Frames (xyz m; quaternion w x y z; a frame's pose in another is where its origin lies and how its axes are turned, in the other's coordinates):
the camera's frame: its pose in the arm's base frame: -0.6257 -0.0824 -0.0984 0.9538 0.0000 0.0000 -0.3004
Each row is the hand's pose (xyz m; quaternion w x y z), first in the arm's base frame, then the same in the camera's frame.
Working: the arm's base frame: its pose in the camera's frame: 0.4656 0.4261 0.0984 0.9538 0.0000 0.0000 0.3004

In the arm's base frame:
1: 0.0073 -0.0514 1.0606 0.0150 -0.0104 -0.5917 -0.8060
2: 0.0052 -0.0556 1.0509 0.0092 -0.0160 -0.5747 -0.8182
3: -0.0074 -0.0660 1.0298 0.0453 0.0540 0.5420 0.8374
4: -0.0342 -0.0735 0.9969 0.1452 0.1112 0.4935 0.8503
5: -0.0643 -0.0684 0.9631 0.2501 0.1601 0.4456 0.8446
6: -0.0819 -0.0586 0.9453 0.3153 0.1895 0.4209 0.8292
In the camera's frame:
1: 0.5010 0.3882 1.1590 0.2564 0.1678 -0.5675 -0.7642
2: 0.5017 0.3835 1.1493 0.2546 0.1574 -0.5529 -0.7776
3: 0.4973 0.3678 1.1282 0.2084 0.1113 -0.5332 -0.8123
4: 0.4796 0.3463 1.0953 0.1169 0.0422 -0.5041 -0.8546
5: 0.4521 0.3332 1.0615 0.0152 -0.0188 -0.4731 -0.8807
6: 0.4320 0.3311 1.0437 0.0516 0.0543 0.4584 0.8856

